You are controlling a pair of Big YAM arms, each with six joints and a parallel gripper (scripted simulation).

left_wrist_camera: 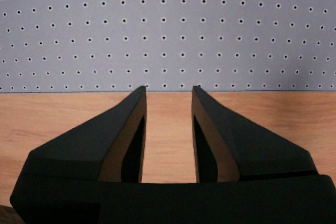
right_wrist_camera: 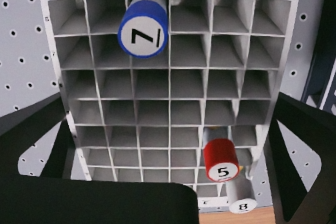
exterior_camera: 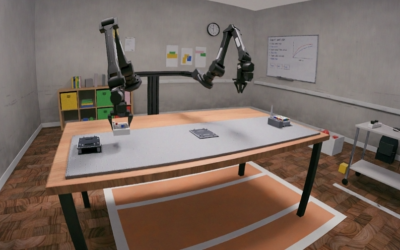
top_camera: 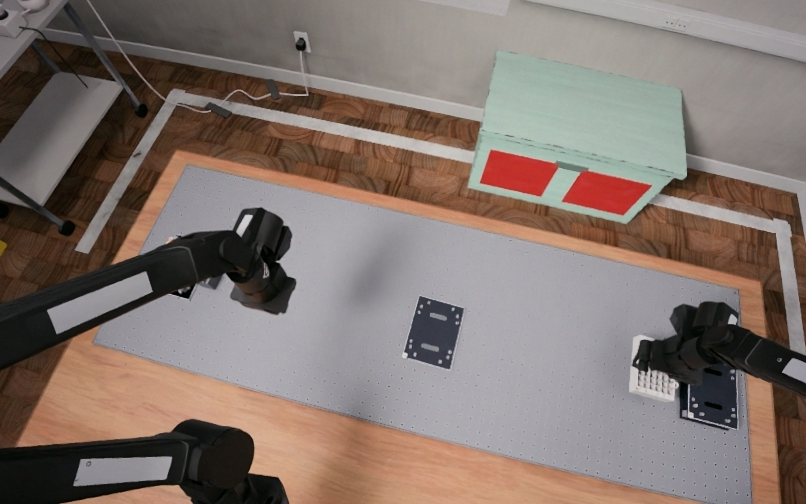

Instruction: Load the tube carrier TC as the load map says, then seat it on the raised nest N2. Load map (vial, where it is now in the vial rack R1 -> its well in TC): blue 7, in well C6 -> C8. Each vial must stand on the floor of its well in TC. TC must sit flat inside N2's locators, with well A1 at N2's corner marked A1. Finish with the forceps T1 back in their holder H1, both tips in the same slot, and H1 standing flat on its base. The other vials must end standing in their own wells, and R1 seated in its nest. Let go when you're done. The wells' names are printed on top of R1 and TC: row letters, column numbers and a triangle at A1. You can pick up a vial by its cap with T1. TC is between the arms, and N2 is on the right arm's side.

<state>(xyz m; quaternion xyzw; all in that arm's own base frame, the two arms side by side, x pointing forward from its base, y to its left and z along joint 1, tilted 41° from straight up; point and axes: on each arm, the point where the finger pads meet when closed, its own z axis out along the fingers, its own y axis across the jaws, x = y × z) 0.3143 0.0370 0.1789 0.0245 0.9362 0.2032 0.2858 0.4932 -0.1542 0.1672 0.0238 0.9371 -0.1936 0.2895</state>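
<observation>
The dark nest N2 lies 10 mm ahead of my right hand, 180 mm to the right of it and 60 mm below it. The rest, counted from my right hand: white tube carrier TC: right at my right hand; then grey slotted holder H1: 50 mm behind, 1080 mm to the left, 70 mm below; then forceps T1: 100 mm behind, 1080 mm to the left, 20 mm below.
</observation>
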